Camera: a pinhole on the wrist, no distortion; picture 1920 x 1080 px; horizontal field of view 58.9 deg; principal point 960.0 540.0 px. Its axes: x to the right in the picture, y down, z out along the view. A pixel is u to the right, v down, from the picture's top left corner.
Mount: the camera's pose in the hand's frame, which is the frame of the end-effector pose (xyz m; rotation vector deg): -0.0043 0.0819 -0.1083 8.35 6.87 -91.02
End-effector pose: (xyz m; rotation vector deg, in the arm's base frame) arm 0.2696 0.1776 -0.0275 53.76 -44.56 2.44
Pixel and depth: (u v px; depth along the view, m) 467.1 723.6 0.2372
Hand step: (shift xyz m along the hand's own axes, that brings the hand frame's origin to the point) 0.0184 0.1093 0.1374
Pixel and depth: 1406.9 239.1 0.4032
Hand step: -0.0851 -0.0885 0.2703
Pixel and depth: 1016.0 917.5 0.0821
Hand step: 0.0124 0.0650 -0.0276
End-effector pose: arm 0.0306 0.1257 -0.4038 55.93 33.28 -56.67
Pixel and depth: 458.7 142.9 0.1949
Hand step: -0.0522 0.1069 0.0928
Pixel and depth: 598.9 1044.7 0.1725
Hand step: 0.0445 0.0879 0.0686
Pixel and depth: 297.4 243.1 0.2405
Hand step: -0.0487 0.1349 0.1439
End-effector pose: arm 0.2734 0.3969 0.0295 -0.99 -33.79 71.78
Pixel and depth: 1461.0 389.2 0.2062
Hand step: -0.0276 -0.0121 0.0845
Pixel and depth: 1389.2 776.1 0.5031
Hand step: 0.0538 -0.1292 0.3673
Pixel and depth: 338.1 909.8 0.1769
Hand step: 0.0323 0.1151 0.0775
